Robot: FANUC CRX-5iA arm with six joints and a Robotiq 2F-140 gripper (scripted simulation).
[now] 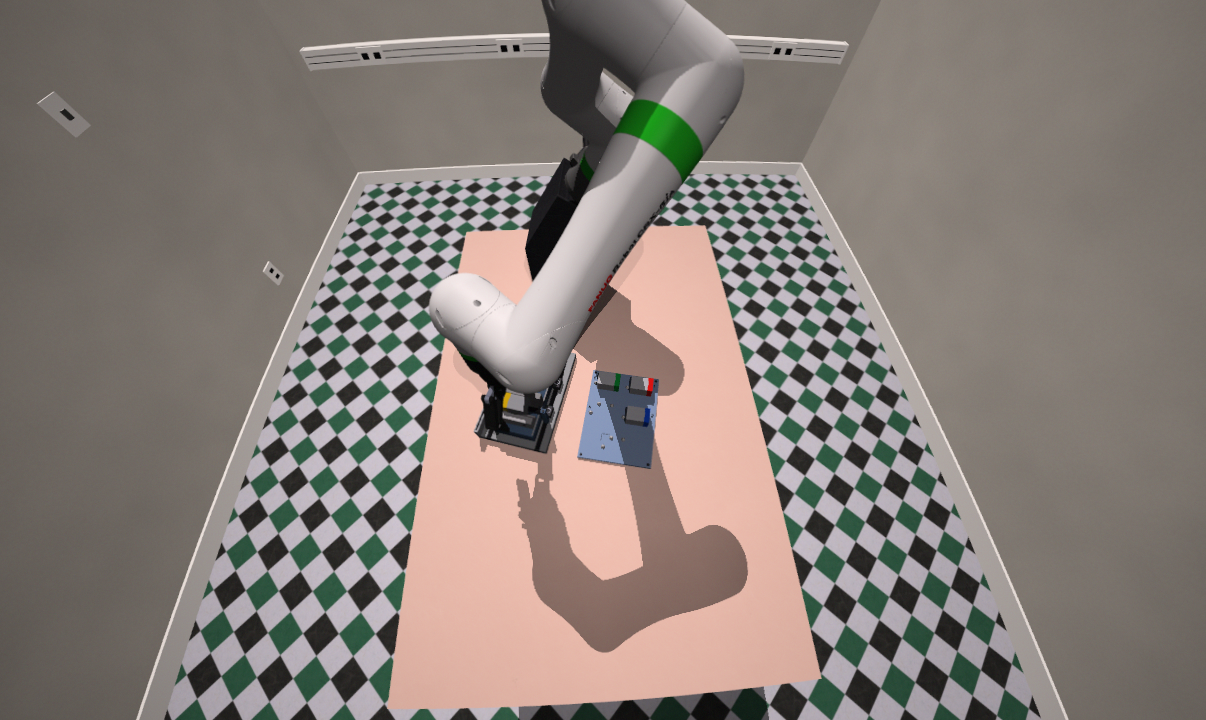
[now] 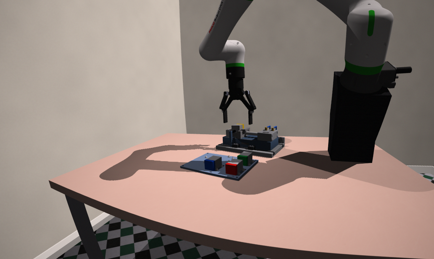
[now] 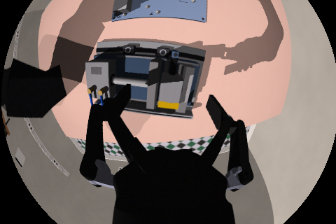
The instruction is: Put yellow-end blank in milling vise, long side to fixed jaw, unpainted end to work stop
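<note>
Now: the yellow-ended blank 4 cm below my hand. The rest, counted from my hand: green-ended blank: 8 cm behind, 24 cm to the left, 11 cm below; fixed jaw: 3 cm ahead, 1 cm to the right, 6 cm below; plate: 2 cm ahead, 26 cm to the left, 13 cm below.
</note>
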